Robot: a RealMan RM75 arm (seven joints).
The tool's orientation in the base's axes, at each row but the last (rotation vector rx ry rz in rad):
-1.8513, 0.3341, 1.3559
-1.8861, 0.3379, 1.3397
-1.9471, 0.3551, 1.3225
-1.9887, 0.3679, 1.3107
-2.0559, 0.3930, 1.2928
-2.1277, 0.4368, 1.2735
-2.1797, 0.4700, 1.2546
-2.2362, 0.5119, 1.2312
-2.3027, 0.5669, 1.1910
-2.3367, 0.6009, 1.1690
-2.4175, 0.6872, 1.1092
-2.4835, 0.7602, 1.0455
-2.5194, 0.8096, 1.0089
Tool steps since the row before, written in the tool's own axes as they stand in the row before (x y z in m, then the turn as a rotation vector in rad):
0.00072, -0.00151, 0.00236, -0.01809, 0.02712, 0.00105
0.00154, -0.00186, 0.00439, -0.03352, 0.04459, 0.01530
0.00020, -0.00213, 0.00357, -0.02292, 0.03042, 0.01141
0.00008, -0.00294, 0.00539, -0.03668, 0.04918, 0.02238
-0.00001, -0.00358, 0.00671, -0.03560, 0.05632, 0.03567
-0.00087, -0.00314, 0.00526, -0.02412, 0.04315, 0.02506
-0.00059, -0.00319, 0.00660, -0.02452, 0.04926, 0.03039
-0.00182, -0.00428, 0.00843, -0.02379, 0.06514, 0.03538
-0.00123, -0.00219, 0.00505, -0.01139, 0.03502, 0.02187
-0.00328, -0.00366, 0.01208, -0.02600, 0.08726, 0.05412
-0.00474, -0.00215, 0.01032, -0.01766, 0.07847, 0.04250
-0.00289, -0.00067, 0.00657, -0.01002, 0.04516, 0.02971
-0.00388, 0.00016, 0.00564, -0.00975, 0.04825, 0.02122
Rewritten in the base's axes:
-0.00038, 0.00286, -0.00022, -0.02464, -0.02100, 0.00396
-0.00122, 0.00472, -0.00115, -0.05128, -0.02555, 0.00799
-0.00108, 0.00402, 0.00004, -0.03567, -0.01675, 0.00531
-0.00192, 0.00583, -0.00011, -0.06017, -0.02429, 0.00735
-0.00253, 0.00715, -0.00056, -0.07276, -0.02043, -0.00009
-0.00220, 0.00578, -0.00002, -0.05270, -0.01704, -0.00204
-0.00291, 0.00666, -0.00112, -0.05985, -0.01837, -0.00565
-0.00407, 0.00867, -0.00103, -0.07157, -0.02787, -0.01273
-0.00263, 0.00488, -0.00102, -0.03953, -0.01350, -0.00945
-0.00722, 0.01043, -0.00304, -0.09698, -0.03427, -0.02529
-0.00750, 0.00849, -0.00229, -0.08035, -0.03564, -0.02344
-0.00492, 0.00477, -0.00222, -0.04906, -0.01796, -0.01712
-0.00540, 0.00403, -0.00125, -0.04625, -0.02451, -0.01155

